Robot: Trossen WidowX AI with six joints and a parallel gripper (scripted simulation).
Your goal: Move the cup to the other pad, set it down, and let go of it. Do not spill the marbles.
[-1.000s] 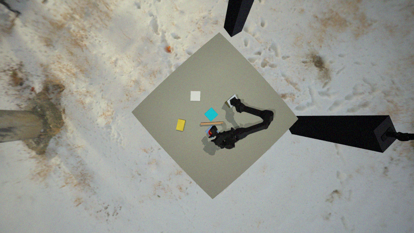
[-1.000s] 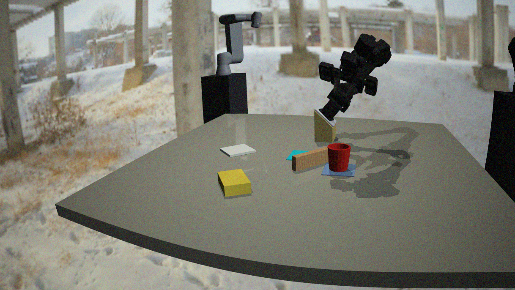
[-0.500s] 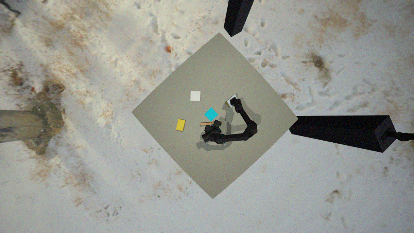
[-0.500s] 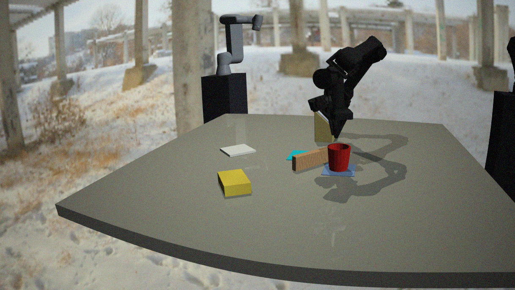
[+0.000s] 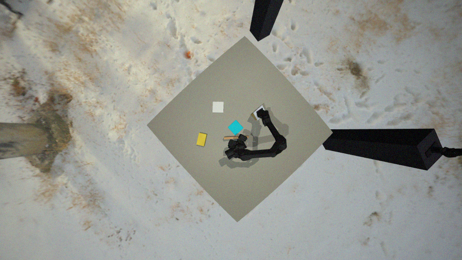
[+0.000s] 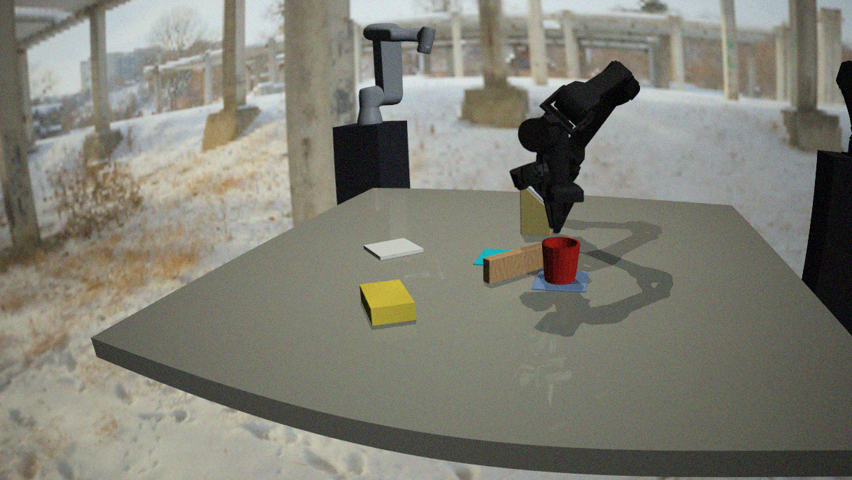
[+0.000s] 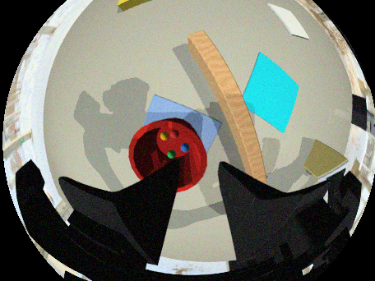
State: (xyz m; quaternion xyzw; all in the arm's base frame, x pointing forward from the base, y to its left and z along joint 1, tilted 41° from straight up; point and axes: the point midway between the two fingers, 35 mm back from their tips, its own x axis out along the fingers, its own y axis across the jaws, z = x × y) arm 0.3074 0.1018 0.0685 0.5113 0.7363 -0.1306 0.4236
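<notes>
The red cup lies 2 cm ahead of my gripper tip, 2 cm to the left of it and 5 cm below it. Also, from my gripper tip: cyan pad (7 cm behind, 13 cm to the right, 10 cm below); wooden bar (2 cm behind, 5 cm to the right, 8 cm below); flat white tile (4 cm behind, 38 cm to the right, 8 cm below).
</notes>
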